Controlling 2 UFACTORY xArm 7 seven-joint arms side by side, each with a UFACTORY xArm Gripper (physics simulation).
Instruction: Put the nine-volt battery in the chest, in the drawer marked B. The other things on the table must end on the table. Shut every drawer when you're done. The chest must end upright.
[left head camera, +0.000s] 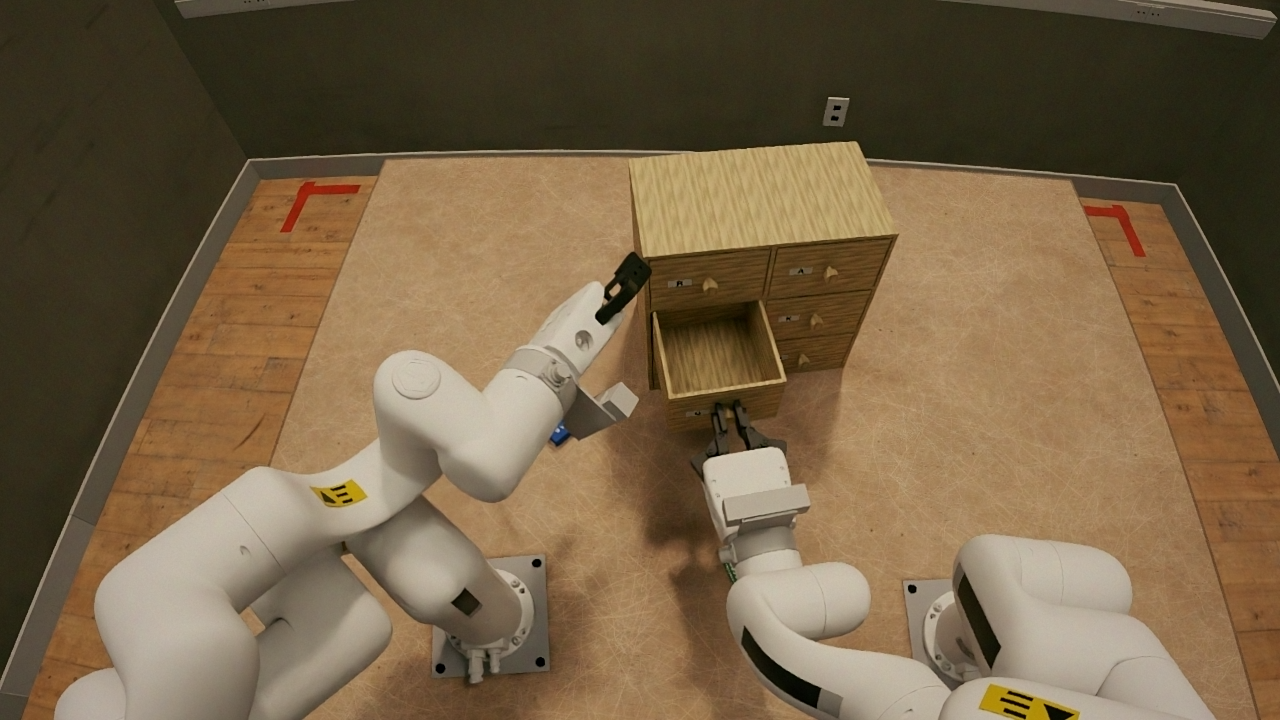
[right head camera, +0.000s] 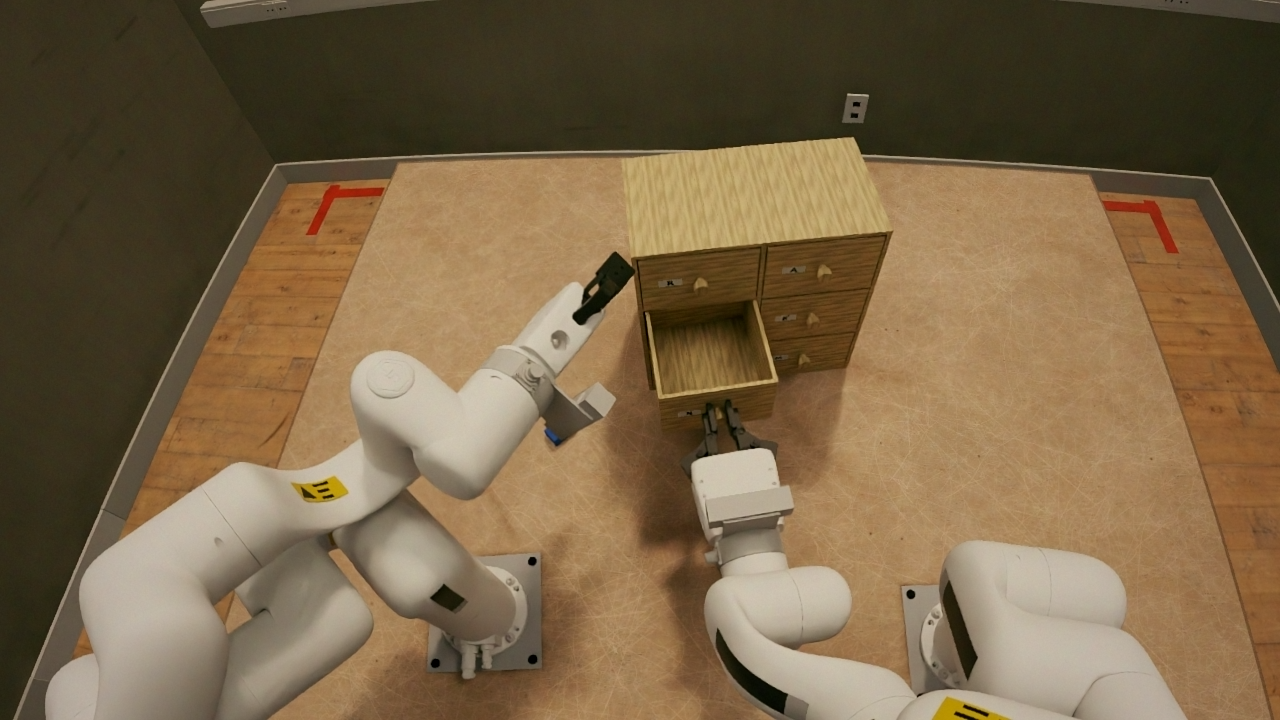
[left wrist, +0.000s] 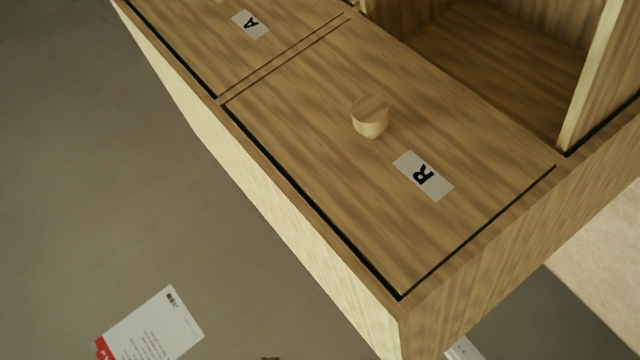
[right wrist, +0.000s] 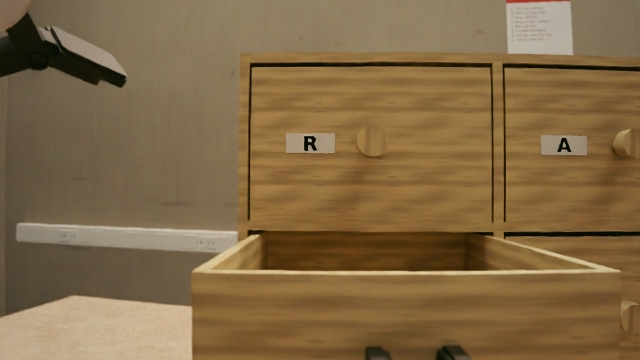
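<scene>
The wooden chest stands upright. Its left middle drawer, drawer B, is pulled far out and looks empty inside. My right gripper is shut on this drawer's knob. My left gripper is raised beside the chest's upper left front; one finger shows at the right wrist view's upper left. Its opening is unclear. A small blue object on the table is partly hidden by the left arm; I cannot identify it as the battery.
Drawer R and drawer A are shut above. The right-hand drawers below A look shut. The open drawer hides the bottom left one. A small green part shows beside the right arm's wrist.
</scene>
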